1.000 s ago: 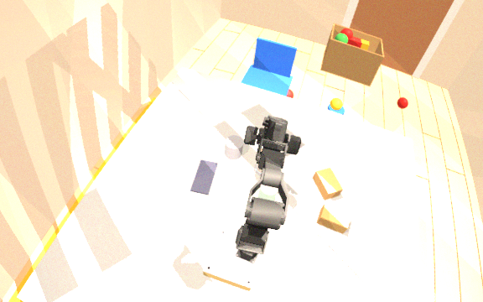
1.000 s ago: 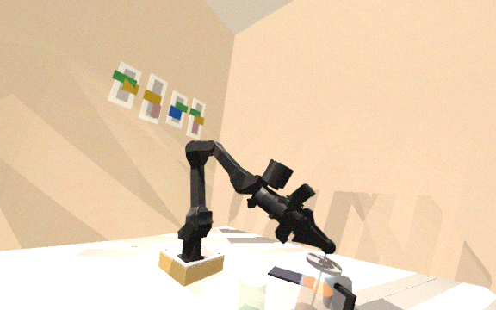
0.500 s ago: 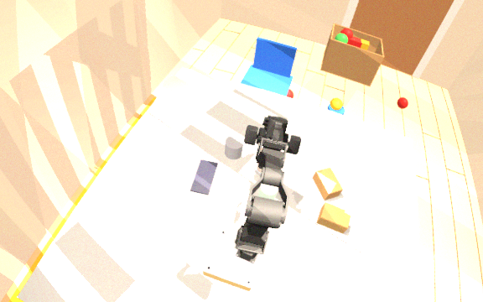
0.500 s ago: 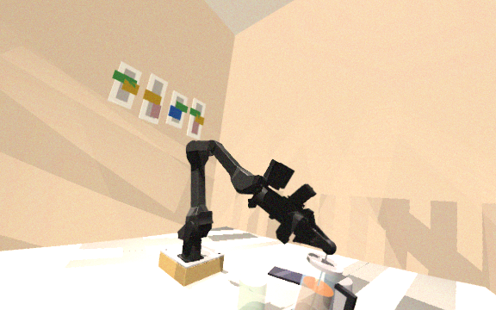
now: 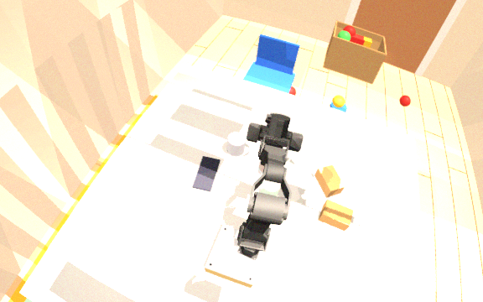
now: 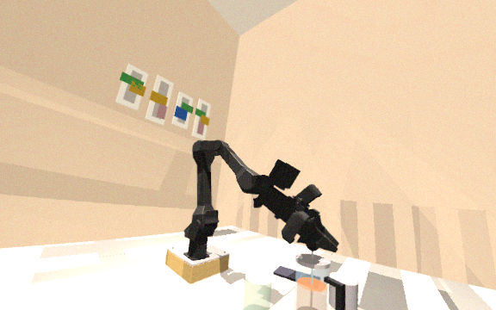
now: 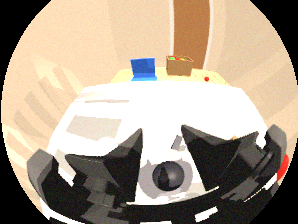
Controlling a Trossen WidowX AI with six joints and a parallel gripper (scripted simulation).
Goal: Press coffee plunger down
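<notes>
The coffee press is 20 mm behind my gripper tip, 10 mm to the right of it and 90 mm below it.
</notes>
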